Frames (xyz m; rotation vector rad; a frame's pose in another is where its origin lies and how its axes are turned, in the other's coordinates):
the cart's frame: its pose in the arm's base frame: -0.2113 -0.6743 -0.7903 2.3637 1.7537 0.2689
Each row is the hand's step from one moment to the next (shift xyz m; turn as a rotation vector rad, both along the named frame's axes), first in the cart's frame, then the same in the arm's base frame.
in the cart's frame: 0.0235 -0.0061 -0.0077 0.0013 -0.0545 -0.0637
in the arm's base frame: -0.0009 0.0246 0.0067 -0.0662 0.0194 0.0477
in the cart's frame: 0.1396 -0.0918 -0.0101 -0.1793 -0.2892 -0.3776
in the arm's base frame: -0.0475 0.1602 -0.0088 -0.4144 -0.0739 0.2849
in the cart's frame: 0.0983 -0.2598 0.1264 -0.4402 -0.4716 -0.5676
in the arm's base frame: -0.1799 0.1629 -0.1850 -0.7057 -0.2641 0.4130
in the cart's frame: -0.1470 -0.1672 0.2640 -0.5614 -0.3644 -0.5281
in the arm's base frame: -0.1294 -0.1040 -0.3028 -0.6312 -0.4123 0.3980
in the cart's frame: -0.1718 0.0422 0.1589 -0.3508 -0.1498 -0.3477
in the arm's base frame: 0.0303 -0.1831 -0.1487 -0.3269 -0.2791 0.2857
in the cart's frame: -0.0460 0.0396 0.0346 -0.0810 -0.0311 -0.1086
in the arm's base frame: 0.0323 -0.0567 -0.0249 -0.0795 -0.0643 0.0942
